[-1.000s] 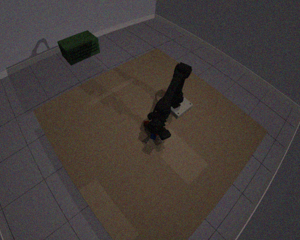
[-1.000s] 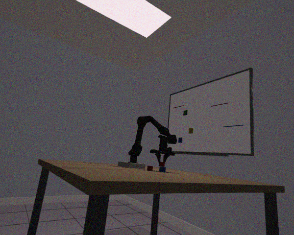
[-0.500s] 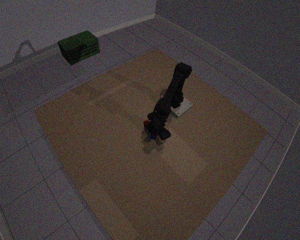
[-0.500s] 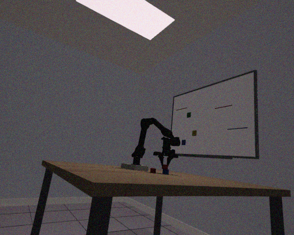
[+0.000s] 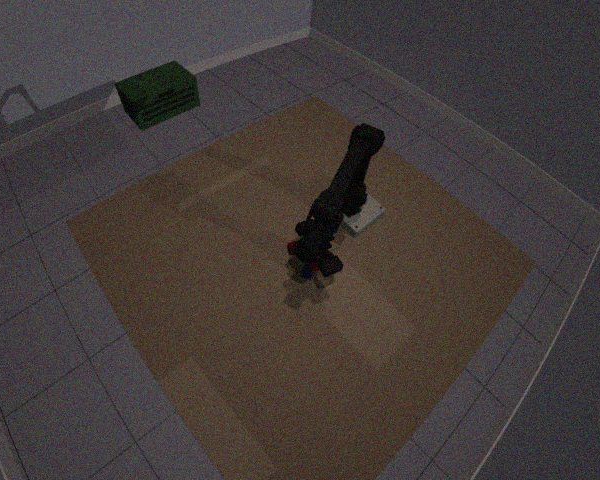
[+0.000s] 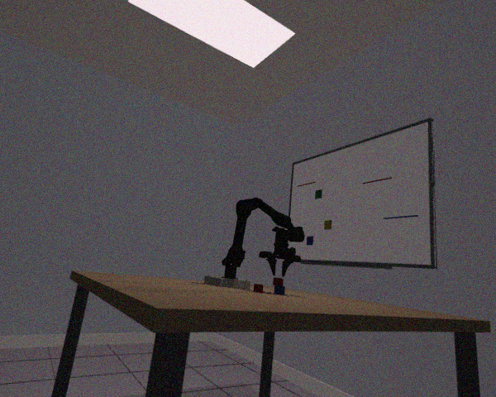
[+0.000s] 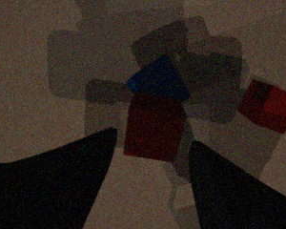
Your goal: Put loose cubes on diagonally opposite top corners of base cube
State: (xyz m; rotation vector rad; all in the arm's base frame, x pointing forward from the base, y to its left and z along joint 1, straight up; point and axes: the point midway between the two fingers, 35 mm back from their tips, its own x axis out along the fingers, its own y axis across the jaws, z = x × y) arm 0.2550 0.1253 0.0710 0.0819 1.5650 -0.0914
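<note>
Right now the blue cube is 20 mm ahead of my gripper tip and 60 mm below it.
</note>
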